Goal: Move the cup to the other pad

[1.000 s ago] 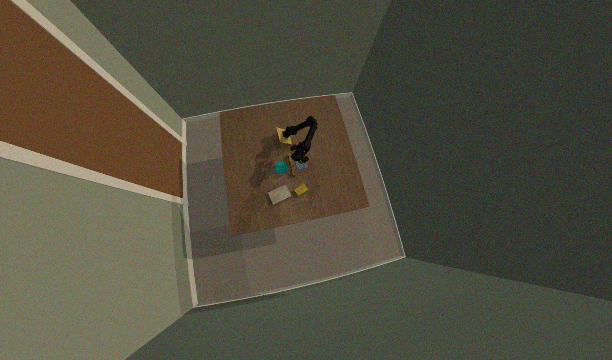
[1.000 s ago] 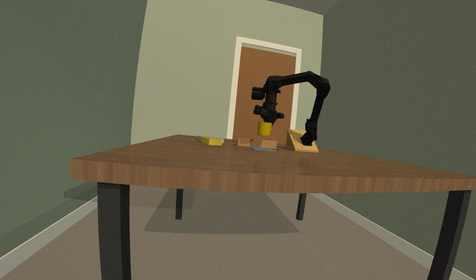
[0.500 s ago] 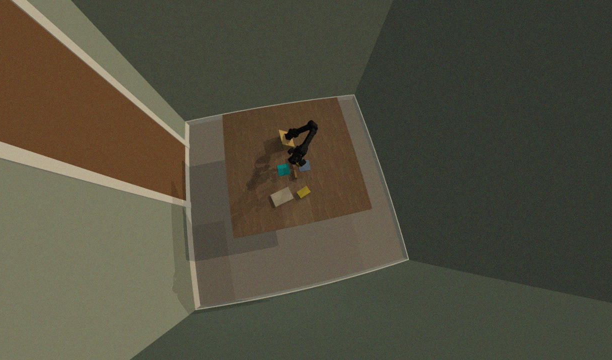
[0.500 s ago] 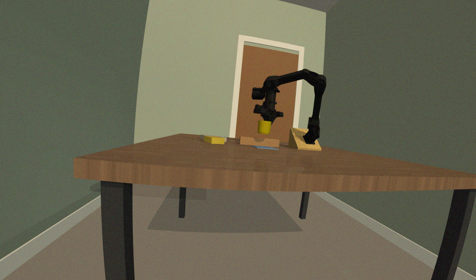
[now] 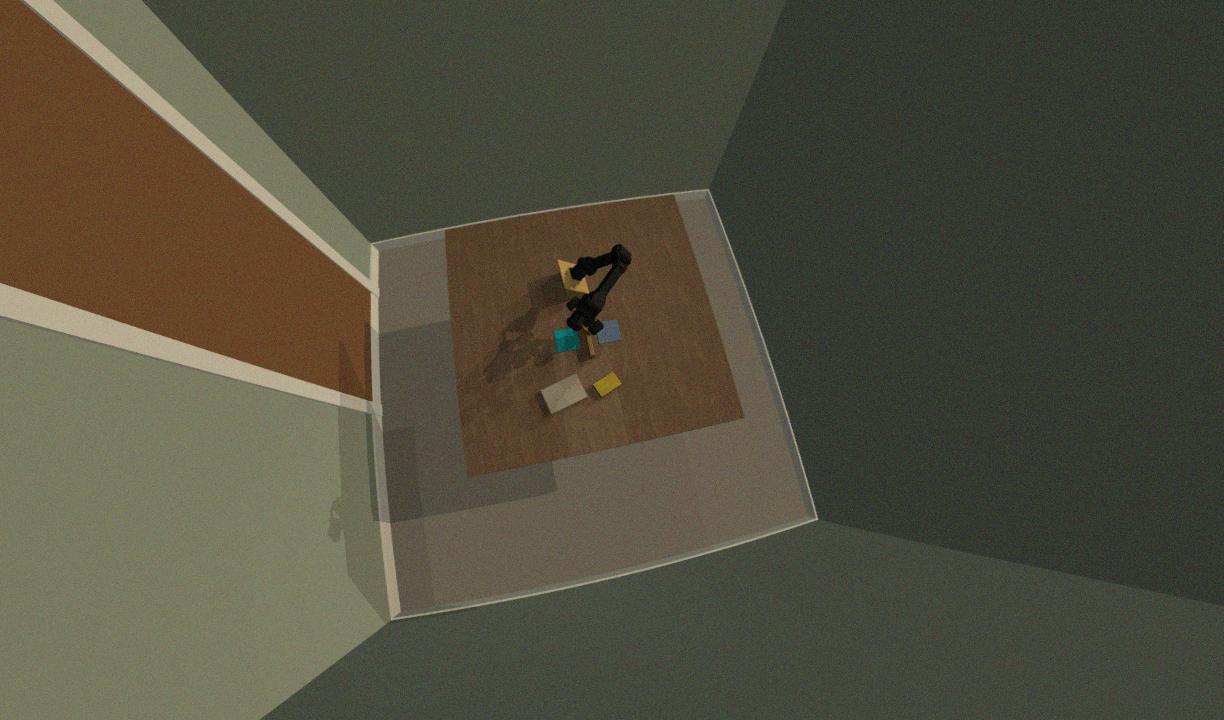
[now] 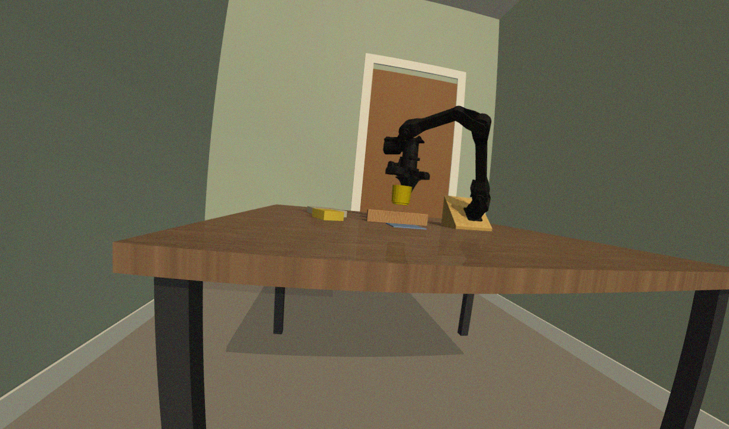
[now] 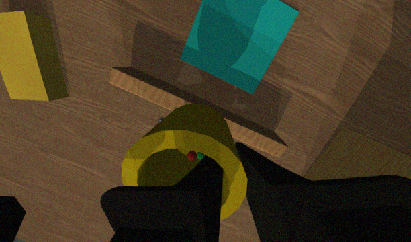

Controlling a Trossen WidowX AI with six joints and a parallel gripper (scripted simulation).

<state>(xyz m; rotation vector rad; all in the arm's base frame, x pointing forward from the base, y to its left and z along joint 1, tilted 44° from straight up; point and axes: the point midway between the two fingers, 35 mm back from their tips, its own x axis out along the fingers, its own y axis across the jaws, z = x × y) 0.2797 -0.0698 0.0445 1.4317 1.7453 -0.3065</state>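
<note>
The teal pad lies 110 mm below my gripper tip, 100 mm to the right of it and 20 mm ahead of it. Round my gripper tip: yellow cup 20 mm ahead, 10 mm to the left; then green marble 30 mm to the left, 20 mm below, 10 mm ahead; then red marble 30 mm to the left, 20 mm below, 20 mm ahead.
</note>
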